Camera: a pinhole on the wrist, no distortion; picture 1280 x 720 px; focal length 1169.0 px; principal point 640.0 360.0 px. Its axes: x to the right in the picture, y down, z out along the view. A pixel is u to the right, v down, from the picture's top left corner.
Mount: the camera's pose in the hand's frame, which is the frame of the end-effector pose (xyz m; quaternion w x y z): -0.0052 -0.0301 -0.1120 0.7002 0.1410 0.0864 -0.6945
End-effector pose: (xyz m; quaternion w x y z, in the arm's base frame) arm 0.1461 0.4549 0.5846 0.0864 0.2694 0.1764 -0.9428
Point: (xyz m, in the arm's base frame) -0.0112 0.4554 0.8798
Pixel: 522 391
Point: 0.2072 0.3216 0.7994
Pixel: outside the picture
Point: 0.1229 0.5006 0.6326
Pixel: 516 416
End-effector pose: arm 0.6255 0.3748 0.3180 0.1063 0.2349 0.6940 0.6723
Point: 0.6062 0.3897 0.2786
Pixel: 380 681
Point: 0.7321 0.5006 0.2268
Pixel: 433 270
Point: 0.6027 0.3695 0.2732
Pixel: 472 628
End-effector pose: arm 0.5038 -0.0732 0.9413 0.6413 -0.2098 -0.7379 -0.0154
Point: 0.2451 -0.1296 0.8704
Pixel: 550 271
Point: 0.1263 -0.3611 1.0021
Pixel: 1226 469
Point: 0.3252 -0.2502 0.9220
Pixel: 1061 237
